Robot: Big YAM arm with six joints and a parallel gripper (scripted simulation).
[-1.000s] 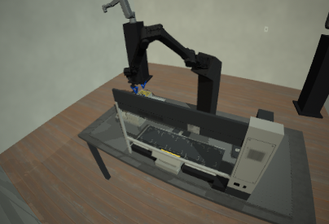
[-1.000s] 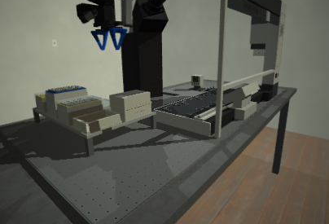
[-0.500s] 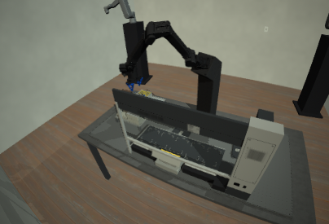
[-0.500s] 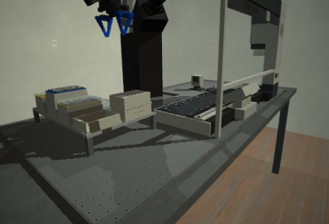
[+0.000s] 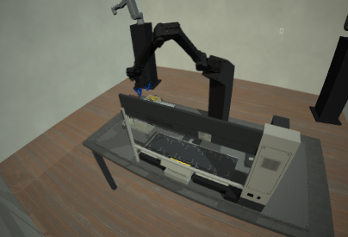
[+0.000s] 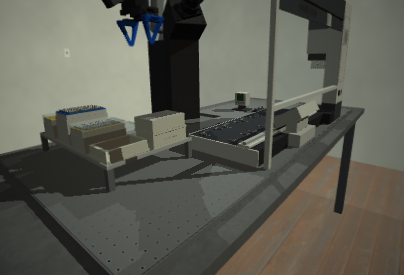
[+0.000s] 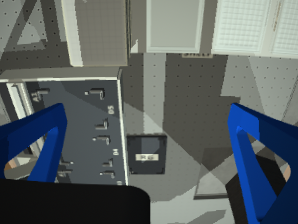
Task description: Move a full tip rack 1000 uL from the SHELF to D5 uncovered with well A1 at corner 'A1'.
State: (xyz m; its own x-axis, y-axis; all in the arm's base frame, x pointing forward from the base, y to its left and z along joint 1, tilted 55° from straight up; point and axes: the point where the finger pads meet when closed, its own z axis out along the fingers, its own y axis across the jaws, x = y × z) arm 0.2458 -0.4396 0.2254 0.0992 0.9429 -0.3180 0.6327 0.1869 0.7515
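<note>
Now: the tip rack 18 cm behind my hand, 10 cm to the right of it and 22 cm below it. From my hand the other things lie so: shelf label (9 cm behind, 11 cm to the left, 35 cm below); labware shelf (11 cm behind, 5 cm to the right, 29 cm below); pale block (7 cm ahead, 1 cm to the right, 23 cm below).
</note>
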